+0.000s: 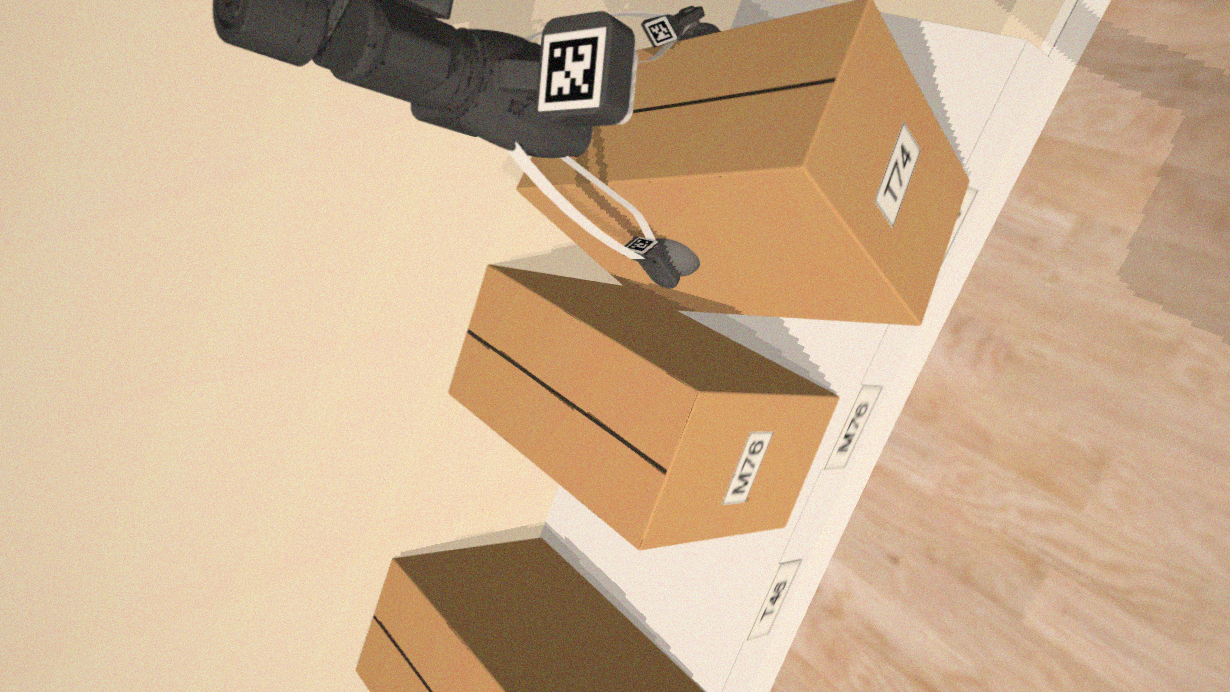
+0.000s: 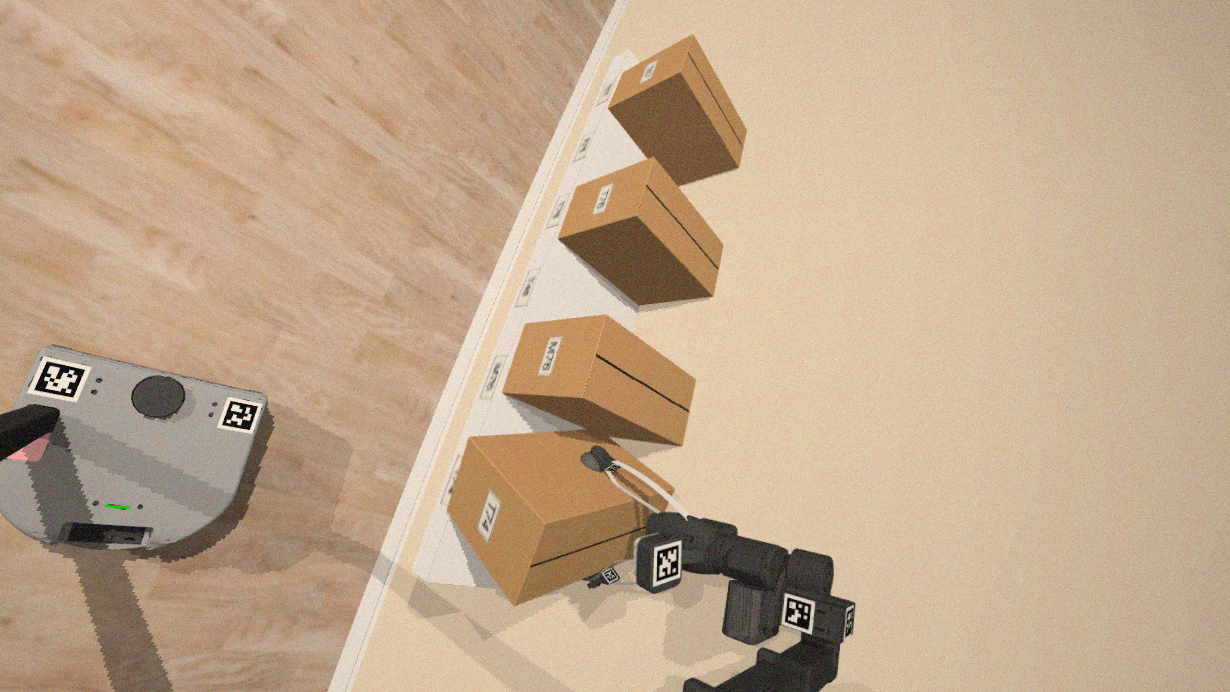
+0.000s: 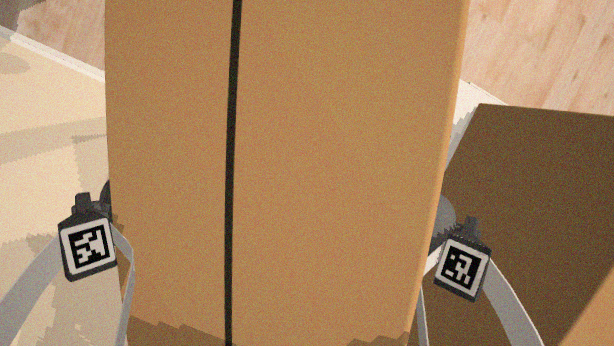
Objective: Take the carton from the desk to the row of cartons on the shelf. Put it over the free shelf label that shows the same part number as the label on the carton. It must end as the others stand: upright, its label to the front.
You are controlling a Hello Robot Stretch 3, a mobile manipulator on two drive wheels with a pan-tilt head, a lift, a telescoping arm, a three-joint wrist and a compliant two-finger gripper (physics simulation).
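Places are measured from the robot's base along level axes (x down, y right, z back), in millimetres.
Pixels of known places: robot's base at its link origin: (image 2: 158,394).
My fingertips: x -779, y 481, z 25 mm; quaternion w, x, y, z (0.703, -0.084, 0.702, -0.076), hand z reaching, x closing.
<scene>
For each thing: its middle in the pictures, then the offset to it from my fingertips. "*": a spot on its surface instead. Level surfaces: height alone.
- carton marked T74 at the middle of its body: (image 1: 736,186) (image 2: 564,499) dy -32, dx +12, dz -16 mm
- T74 shelf label at a spot on its surface: (image 1: 965,210) * dy -141, dx +148, dz +9 mm
- shelf at its surface level: dx +119 mm
- M76 carton at the middle of its body: (image 1: 635,394) (image 2: 604,385) dy +23, dx +29, dz -199 mm
- M76 shelf label at a spot on its surface: (image 1: 853,427) (image 2: 493,377) * dy -116, dx +136, dz -174 mm
- similar at the middle of its body: (image 1: 772,600) (image 2: 528,286) dy -94, dx +136, dz -339 mm
- nearer at the middle of its body: (image 1: 526,681) (image 2: 645,241) dy +58, dx +29, dz -484 mm
- farther at the middle of its body: (image 2: 680,119) dy +101, dx +29, dz -810 mm
The carton marked T74 (image 1: 774,249) (image 2: 524,473) (image 3: 325,125) is upright between my fingers, its label to the shelf front. My gripper (image 1: 683,142) (image 2: 599,519) (image 3: 279,210) is shut on it, a fingertip against each side. The carton is at the end of the row, over the T74 shelf label (image 1: 965,210), of which a small part shows past its front lower edge. Its front is about parallel to the shelf edge. I cannot tell whether its bottom touches the shelf (image 1: 653,593); the underside is hidden.
The M76 carton (image 1: 705,481) (image 2: 567,387) stands close beside it, behind the M76 shelf label (image 1: 853,427) (image 2: 492,376). A free shelf label, T48 or similar (image 1: 774,599) (image 2: 527,287), follows. Two more cartons, one nearer (image 2: 636,249) and one farther (image 2: 679,111), continue the row. My base (image 2: 129,456) is on the floor.
</scene>
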